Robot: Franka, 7 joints.
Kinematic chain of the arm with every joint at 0, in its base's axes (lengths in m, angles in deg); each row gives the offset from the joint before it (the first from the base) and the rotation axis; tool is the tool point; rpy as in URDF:
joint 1: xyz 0 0 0.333 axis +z
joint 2: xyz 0 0 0 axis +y
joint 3: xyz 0 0 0.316 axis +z
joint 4: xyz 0.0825 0 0 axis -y
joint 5: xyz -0.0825 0 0.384 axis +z
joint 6: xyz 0 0 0 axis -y
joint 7: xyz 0.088 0 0 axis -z
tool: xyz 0 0 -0.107 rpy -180 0 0
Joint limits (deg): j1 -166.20..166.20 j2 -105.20..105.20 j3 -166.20..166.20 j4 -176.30..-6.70 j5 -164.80..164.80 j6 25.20..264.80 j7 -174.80..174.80
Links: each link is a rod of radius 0.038 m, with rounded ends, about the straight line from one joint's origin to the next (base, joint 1, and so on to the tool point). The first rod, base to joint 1, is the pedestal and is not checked.
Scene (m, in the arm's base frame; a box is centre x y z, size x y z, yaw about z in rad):
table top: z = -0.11
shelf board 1: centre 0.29 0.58 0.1 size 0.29 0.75 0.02 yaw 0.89
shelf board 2: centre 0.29 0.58 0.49 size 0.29 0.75 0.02 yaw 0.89
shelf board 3: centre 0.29 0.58 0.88 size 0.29 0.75 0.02 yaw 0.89
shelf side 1: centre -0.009 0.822 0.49 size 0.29 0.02 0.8 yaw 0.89
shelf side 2: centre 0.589 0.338 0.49 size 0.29 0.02 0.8 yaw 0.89
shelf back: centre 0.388 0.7 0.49 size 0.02 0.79 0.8 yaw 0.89
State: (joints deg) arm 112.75 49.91 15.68 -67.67 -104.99 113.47 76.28
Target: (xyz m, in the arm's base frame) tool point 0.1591 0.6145 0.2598
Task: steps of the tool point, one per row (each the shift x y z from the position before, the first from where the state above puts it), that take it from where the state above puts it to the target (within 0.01 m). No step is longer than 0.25 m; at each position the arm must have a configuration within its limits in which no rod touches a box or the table.
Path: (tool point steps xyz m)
1: -0.0280 -0.0670 0.0204
2: -0.0155 -0.0776 0.0174
3: 0.0006 -0.0832 0.0140
4: 0.1703 0.1150 -0.0481
5: 0.2017 0.0508 -0.0408
6: 0.2089 -0.0197 -0.0312

